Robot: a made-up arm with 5 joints. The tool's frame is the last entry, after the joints. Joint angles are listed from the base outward. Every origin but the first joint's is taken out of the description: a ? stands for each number. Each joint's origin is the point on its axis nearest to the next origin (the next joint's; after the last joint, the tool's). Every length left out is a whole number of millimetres.
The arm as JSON. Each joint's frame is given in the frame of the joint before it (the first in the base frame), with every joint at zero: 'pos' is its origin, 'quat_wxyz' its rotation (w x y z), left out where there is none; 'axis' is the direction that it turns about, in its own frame. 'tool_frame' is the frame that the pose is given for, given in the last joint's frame.
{
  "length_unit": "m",
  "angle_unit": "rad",
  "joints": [
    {
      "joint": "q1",
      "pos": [
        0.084,
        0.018,
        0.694
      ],
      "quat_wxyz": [
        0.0,
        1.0,
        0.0,
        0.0
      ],
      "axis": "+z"
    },
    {
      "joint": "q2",
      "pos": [
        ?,
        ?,
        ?
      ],
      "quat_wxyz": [
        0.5,
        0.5,
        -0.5,
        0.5
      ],
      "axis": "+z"
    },
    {
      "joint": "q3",
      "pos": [
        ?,
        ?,
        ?
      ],
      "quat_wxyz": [
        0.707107,
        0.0,
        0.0,
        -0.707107
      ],
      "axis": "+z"
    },
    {
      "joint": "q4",
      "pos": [
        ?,
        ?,
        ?
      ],
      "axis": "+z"
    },
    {
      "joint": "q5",
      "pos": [
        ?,
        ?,
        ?
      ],
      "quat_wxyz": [
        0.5,
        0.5,
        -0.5,
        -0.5
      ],
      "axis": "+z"
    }
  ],
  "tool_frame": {
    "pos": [
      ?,
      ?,
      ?
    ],
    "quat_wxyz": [
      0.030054,
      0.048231,
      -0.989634,
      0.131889
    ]
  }
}
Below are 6 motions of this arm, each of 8 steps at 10 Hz.
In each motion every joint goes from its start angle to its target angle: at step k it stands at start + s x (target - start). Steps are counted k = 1, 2, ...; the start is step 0. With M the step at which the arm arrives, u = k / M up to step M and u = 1 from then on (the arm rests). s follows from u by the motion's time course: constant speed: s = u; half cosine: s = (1 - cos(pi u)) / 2; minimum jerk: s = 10 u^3 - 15 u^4 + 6 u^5.
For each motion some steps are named. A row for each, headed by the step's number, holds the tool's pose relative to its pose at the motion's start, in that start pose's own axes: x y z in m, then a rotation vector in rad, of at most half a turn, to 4 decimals.
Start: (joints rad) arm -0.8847 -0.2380 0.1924 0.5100 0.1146
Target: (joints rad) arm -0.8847 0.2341 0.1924 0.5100 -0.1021
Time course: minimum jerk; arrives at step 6
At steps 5, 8:
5: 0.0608 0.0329 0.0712 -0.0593 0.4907 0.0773
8: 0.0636 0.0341 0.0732 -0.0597 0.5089 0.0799

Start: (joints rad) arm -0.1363 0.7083 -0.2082 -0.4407 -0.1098
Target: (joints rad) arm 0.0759 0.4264 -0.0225 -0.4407 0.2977
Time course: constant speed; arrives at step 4
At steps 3, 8:
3: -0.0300 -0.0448 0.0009 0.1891 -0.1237 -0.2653
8: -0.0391 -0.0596 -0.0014 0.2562 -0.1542 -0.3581

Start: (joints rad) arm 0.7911 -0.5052 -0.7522 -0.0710 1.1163
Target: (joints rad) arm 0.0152 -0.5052 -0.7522 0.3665 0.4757
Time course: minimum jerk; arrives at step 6
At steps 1, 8:
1: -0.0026 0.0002 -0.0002 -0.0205 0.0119 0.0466
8: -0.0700 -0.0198 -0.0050 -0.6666 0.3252 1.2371

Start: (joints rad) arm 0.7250 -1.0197 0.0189 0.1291 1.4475
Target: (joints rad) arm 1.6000 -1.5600 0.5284 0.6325 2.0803
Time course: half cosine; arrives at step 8
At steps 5, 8:
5: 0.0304 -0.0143 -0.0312 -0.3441 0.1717 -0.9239
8: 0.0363 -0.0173 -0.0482 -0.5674 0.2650 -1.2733

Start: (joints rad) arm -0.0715 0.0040 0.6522 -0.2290 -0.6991
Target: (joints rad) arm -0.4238 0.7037 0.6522 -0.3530 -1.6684
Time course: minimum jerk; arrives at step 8
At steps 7, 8:
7: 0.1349 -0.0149 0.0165 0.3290 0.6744 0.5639
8: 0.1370 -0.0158 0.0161 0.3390 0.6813 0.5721

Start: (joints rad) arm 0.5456 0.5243 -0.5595 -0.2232 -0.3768
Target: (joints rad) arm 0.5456 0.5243 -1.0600 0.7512 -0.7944
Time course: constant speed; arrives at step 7
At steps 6, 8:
6: -0.0612 0.0184 0.0017 0.1582 0.4466 0.2586
8: -0.0709 0.0206 -0.0006 0.1977 0.5151 0.3021

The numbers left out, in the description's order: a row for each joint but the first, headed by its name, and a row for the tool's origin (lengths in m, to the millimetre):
q2: 0.051 -0.021 0.0
q3: -0.102 -0.053 0.0
q4: 0.15 0.01 0.0
q5: 0.0 -0.013 0.0
tool: 0.001 0.002 0.0

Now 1 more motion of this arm.
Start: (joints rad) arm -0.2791 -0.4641 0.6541 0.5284 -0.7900
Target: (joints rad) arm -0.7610 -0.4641 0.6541 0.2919 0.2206
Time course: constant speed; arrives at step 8
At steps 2, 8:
2: 0.0189 0.0161 -0.0071 -0.0866 -0.0859 -0.3250
8: 0.0809 0.0479 -0.0366 -0.3735 -0.4893 -1.2091

